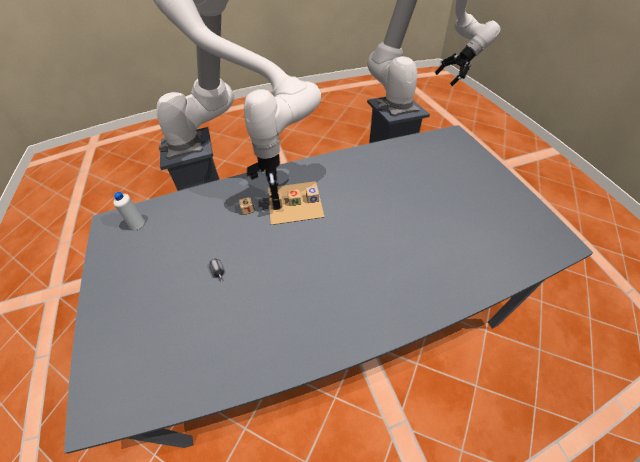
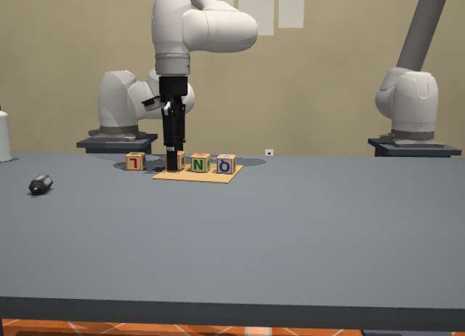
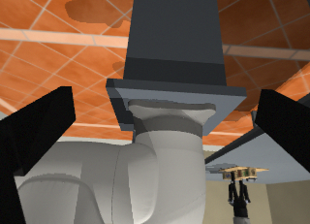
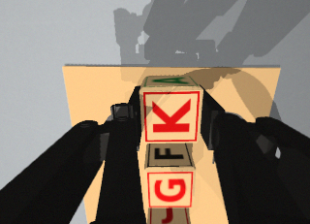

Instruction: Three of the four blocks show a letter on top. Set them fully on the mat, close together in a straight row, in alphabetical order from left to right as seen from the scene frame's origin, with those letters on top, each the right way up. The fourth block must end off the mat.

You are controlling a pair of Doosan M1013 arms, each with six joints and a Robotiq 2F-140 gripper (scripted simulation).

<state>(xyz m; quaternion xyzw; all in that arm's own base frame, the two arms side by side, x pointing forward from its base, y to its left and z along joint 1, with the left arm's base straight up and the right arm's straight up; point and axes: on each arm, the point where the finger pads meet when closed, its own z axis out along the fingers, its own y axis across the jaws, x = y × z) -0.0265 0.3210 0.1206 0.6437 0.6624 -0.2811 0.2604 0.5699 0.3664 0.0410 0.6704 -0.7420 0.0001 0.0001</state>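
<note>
The k block is 10 mm below my right hand. The rest, counted from my right hand: d block (140 mm to the left, 10 mm below, 10 mm ahead); g block (70 mm to the left, 10 mm below, 10 mm ahead); mat (70 mm to the left, 40 mm below, 10 mm ahead).
</note>
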